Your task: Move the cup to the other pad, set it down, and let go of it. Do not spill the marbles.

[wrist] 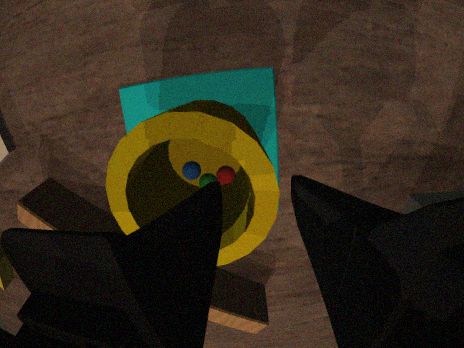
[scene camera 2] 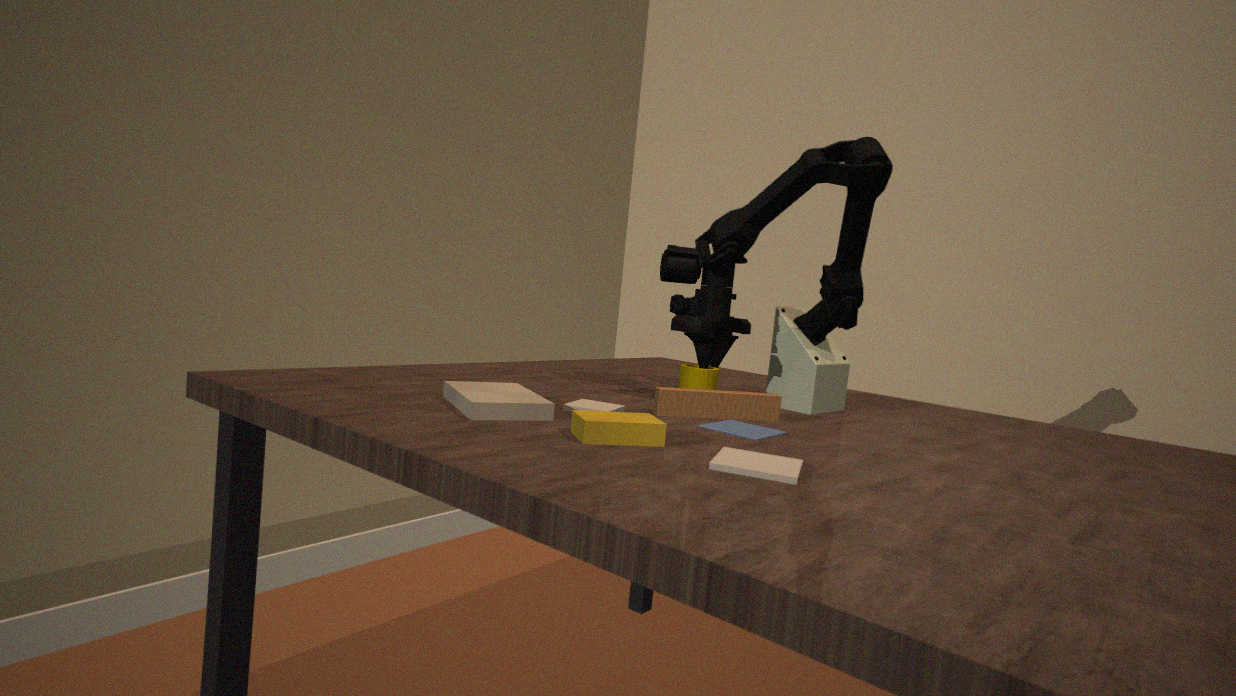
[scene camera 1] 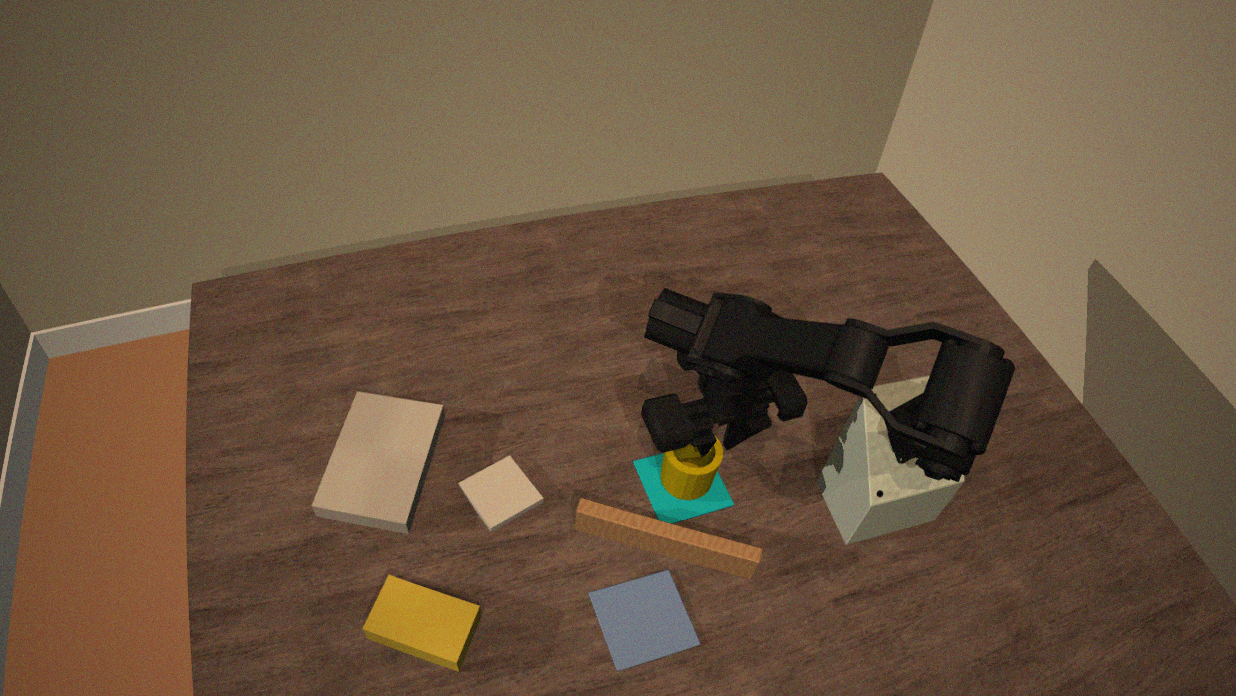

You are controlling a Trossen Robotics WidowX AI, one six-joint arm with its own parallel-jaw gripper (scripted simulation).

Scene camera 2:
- my gripper: 707, 372
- yellow cup: 691, 376
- large beige slab: 477, 400
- yellow block: 590, 427
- wooden bar: 677, 402
